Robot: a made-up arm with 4 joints.
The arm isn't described. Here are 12 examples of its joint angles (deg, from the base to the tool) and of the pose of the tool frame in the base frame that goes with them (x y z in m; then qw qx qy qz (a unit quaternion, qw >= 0)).
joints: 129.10 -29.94 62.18 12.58
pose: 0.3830 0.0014 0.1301 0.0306 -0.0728 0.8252 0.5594
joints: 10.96 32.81 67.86 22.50
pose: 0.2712 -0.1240 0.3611 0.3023 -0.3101 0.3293 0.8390
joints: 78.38 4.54 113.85 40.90
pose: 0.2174 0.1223 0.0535 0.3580 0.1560 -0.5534 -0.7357
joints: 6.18 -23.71 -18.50 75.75
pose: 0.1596 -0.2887 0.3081 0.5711 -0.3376 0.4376 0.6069
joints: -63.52 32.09 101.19 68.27
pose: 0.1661 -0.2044 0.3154 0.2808 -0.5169 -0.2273 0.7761
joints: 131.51 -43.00 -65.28 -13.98
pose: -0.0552 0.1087 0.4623 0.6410 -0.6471 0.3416 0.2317
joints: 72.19 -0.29 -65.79 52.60
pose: -0.0894 0.0492 0.3837 0.6537 -0.5905 0.4622 -0.1015
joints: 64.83 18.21 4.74 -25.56
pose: 0.0697 -0.1552 0.4995 0.6497 -0.3598 0.2589 0.6176
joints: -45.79 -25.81 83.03 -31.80
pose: 0.3648 -0.0122 0.1768 0.2484 -0.2540 0.4711 -0.8074
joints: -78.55 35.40 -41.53 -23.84
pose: -0.2399 -0.2218 -0.0472 0.8363 0.4570 -0.2931 0.0758
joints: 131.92 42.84 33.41 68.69
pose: 0.1095 0.1083 -0.0266 0.3309 0.6328 -0.6393 0.2851
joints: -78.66 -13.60 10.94 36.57
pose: 0.2196 -0.2772 -0.1066 0.5471 0.2083 -0.4010 0.7046
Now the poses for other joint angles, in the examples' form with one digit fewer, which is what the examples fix.
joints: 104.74 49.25 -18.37 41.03
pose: -0.103 0.189 0.120 0.196 -0.878 0.385 -0.204
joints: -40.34 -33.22 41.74 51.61
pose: 0.305 -0.273 0.145 0.342 -0.178 -0.358 0.850
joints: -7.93 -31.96 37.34 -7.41
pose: 0.386 -0.245 0.070 0.234 0.222 -0.221 0.920
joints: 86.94 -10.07 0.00 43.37
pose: 0.164 0.061 0.418 0.301 -0.591 0.651 0.368
